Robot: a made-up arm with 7 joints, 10 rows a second.
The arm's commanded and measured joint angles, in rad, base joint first. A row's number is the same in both.
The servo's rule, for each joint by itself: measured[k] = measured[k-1] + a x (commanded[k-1-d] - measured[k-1]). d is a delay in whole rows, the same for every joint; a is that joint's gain. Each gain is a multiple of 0.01, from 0.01 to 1. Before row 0 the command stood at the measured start. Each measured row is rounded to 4 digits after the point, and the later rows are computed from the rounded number. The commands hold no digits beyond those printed.
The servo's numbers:
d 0
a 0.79 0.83 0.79 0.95 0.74 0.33 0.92
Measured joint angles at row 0:
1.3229 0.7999 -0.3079 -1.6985 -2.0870 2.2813 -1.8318
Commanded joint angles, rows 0 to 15:
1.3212 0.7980 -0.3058 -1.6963 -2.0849 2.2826 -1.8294
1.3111 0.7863 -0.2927 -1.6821 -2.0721 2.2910 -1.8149
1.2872 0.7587 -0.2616 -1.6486 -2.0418 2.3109 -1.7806
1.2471 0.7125 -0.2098 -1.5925 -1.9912 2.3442 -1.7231
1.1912 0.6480 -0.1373 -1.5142 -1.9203 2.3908 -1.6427
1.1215 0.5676 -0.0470 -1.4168 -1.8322 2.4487 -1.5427
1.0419 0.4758 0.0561 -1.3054 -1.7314 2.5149 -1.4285
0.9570 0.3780 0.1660 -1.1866 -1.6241 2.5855 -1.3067
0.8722 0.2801 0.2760 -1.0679 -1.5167 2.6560 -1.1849
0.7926 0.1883 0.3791 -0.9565 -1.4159 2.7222 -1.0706
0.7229 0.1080 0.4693 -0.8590 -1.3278 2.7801 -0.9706
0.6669 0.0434 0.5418 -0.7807 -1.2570 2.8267 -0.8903
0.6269 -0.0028 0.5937 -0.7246 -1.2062 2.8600 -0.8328
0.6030 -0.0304 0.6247 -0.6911 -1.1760 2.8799 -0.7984
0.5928 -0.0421 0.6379 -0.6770 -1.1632 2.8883 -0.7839
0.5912 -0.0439 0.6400 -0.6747 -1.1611 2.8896 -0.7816
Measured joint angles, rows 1 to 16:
1.3216 0.7983 -0.3062 -1.6964 -2.0854 2.2817 -1.8296
1.3133 0.7883 -0.2955 -1.6828 -2.0756 2.2848 -1.8161
1.2927 0.7637 -0.2687 -1.6503 -2.0506 2.2934 -1.7834
1.2567 0.7212 -0.2222 -1.5954 -2.0066 2.3102 -1.7279
1.2050 0.6604 -0.1551 -1.5183 -1.9427 2.3368 -1.6495
1.1390 0.5834 -0.0697 -1.4219 -1.8609 2.3737 -1.5512
1.0623 0.4941 0.0297 -1.3112 -1.7651 2.4203 -1.4383
0.9791 0.3977 0.1374 -1.1928 -1.6608 2.4748 -1.3172
0.8946 0.3001 0.2469 -1.0741 -1.5542 2.5346 -1.1955
0.8140 0.2073 0.3513 -0.9624 -1.4519 2.5965 -1.0806
0.7420 0.1249 0.4445 -0.8642 -1.3601 2.6571 -0.9794
0.6827 0.0573 0.5214 -0.7849 -1.2838 2.7131 -0.8974
0.6386 0.0074 0.5785 -0.7276 -1.2264 2.7616 -0.8380
0.6105 -0.0240 0.6150 -0.6929 -1.1891 2.8006 -0.8016
0.5965 -0.0390 0.6331 -0.6778 -1.1699 2.8295 -0.7853
0.5923 -0.0431 0.6386 -0.6749 -1.1634 2.8493 -0.7819

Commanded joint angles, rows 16 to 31:
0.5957 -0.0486 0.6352 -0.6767 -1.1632 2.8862 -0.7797
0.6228 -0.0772 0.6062 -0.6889 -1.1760 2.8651 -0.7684
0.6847 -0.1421 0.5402 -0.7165 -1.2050 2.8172 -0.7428
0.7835 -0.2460 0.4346 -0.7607 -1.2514 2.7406 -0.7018
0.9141 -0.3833 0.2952 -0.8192 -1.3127 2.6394 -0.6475
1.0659 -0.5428 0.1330 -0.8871 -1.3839 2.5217 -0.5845
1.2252 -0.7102 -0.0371 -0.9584 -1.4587 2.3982 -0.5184
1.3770 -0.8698 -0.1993 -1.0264 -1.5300 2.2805 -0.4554
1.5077 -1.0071 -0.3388 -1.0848 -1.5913 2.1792 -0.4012
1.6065 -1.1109 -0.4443 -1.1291 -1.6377 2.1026 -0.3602
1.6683 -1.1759 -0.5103 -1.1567 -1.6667 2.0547 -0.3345
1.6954 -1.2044 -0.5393 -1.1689 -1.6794 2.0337 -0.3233
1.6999 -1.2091 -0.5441 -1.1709 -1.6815 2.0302 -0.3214
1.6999 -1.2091 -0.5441 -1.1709 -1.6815 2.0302 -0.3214
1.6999 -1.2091 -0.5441 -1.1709 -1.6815 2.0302 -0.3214
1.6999 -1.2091 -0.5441 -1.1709 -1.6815 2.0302 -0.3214
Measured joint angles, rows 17 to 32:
0.5950 -0.0477 0.6359 -0.6766 -1.1633 2.8615 -0.7799
0.6170 -0.0722 0.6124 -0.6883 -1.1727 2.8627 -0.7693
0.6705 -0.1302 0.5554 -0.7151 -1.1966 2.8477 -0.7449
0.7598 -0.2263 0.4600 -0.7584 -1.2372 2.8124 -0.7052
0.8817 -0.3566 0.3298 -0.8162 -1.2931 2.7553 -0.6521
1.0272 -0.5111 0.1743 -0.8836 -1.3603 2.6782 -0.5899
1.1836 -0.6764 0.0073 -0.9547 -1.4331 2.5858 -0.5241
1.3364 -0.8369 -0.1559 -1.0228 -1.5048 2.4851 -0.4609
1.4717 -0.9782 -0.3004 -1.0817 -1.5688 2.3842 -0.4060
1.5782 -1.0883 -0.4141 -1.1267 -1.6198 2.2913 -0.3639
1.6494 -1.1610 -0.4901 -1.1552 -1.6545 2.2132 -0.3369
1.6857 -1.1970 -0.5290 -1.1682 -1.6729 2.1540 -0.3244
1.6969 -1.2070 -0.5409 -1.1708 -1.6793 2.1131 -0.3216
1.6993 -1.2087 -0.5434 -1.1709 -1.6809 2.0857 -0.3214
1.6998 -1.2090 -0.5440 -1.1709 -1.6813 2.0674 -0.3214
1.6999 -1.2091 -0.5441 -1.1709 -1.6814 2.0551 -0.3214

